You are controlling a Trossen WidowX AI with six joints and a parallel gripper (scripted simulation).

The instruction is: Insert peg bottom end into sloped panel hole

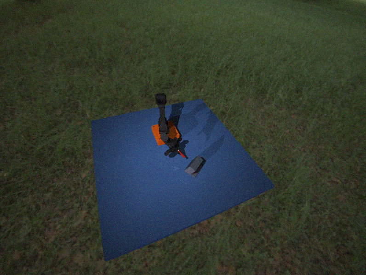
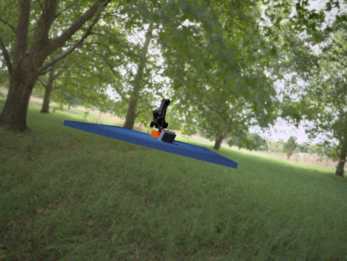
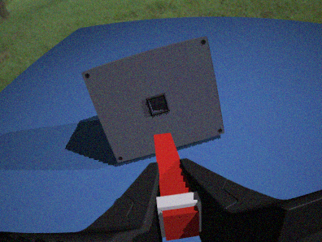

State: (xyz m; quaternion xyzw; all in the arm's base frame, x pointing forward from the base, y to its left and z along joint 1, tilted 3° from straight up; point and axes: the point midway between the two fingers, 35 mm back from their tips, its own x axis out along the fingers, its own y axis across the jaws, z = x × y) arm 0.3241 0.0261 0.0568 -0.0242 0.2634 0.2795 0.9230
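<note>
Now: the grey sloped panel 10 cm ahead of my gripper tip, 7 cm to the left of it and 6 cm below it. The rest, counted from my gripper tip: square peg (1 cm behind, 1 cm to the right, 1 cm above).
</note>
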